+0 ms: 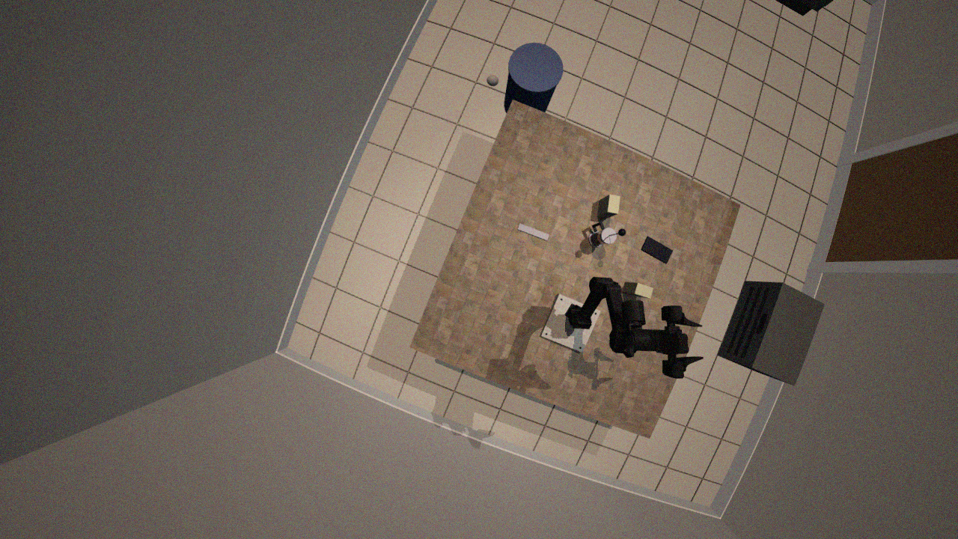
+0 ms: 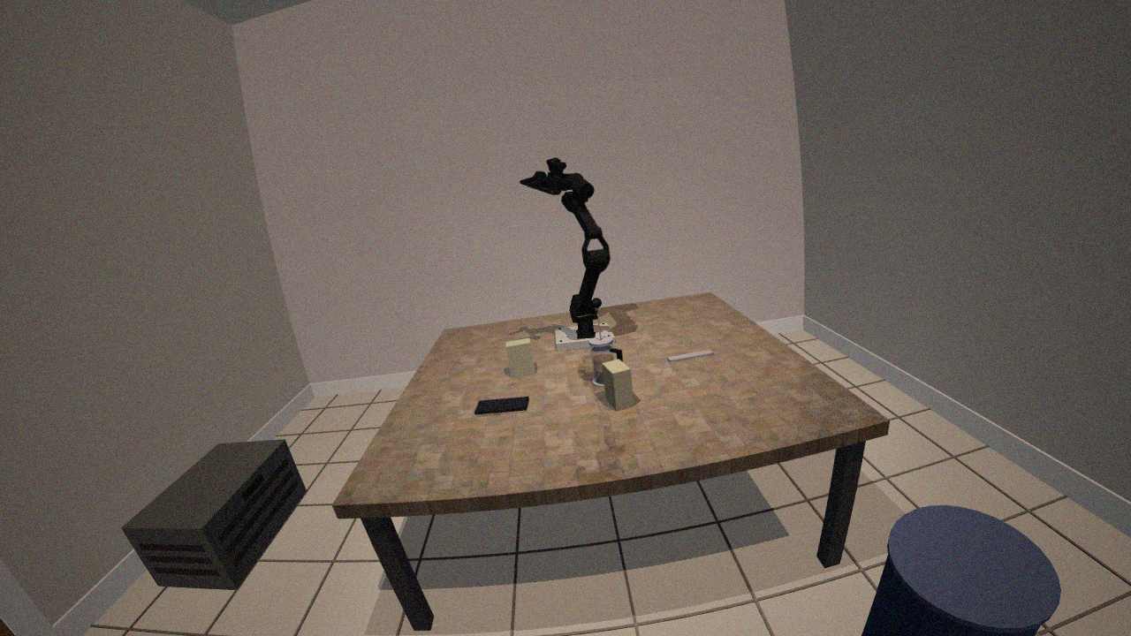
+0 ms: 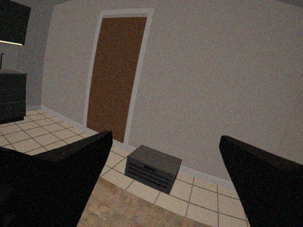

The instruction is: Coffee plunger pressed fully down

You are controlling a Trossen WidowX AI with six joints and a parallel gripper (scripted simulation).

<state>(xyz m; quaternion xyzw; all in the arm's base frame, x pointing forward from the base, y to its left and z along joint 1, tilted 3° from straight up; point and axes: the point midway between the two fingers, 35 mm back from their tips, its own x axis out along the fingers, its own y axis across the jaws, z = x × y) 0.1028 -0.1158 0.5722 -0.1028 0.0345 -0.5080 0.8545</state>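
Now: the coffee press 490 mm below my gripper tip, 280 mm ahead of it and 220 mm to the left of it. The rest, counted from my gripper tip: grey bar (610 mm below, 490 mm to the left, 140 mm ahead).
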